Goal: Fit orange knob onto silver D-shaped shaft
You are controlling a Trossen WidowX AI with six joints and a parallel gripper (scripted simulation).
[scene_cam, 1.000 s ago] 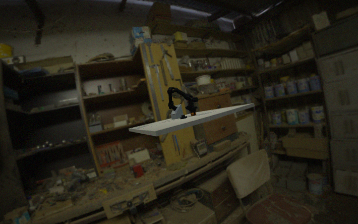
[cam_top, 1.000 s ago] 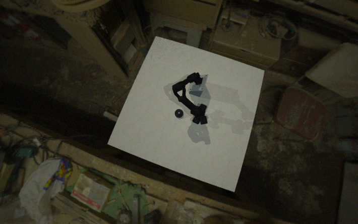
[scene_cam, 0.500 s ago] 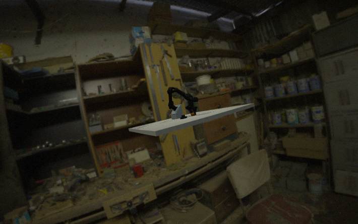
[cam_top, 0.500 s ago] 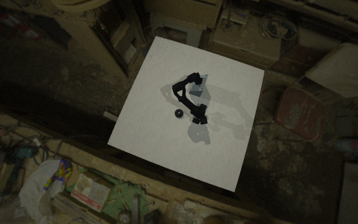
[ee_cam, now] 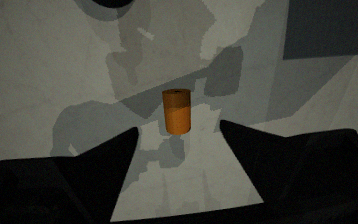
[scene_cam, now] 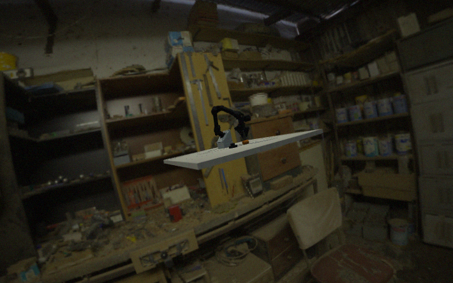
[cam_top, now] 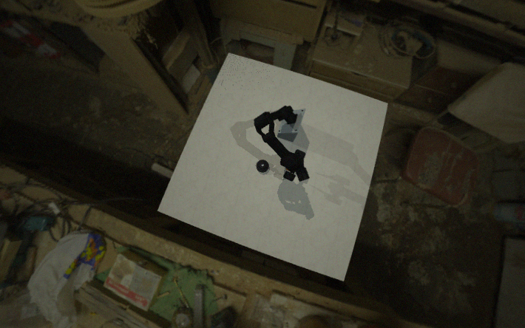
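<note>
The orange knob lies 1 cm to the left of my gripper tip and 5 cm below it. Round my gripper tip: round dark pedestal (3 cm ahead, 19 cm to the right, 4 cm below).
</note>
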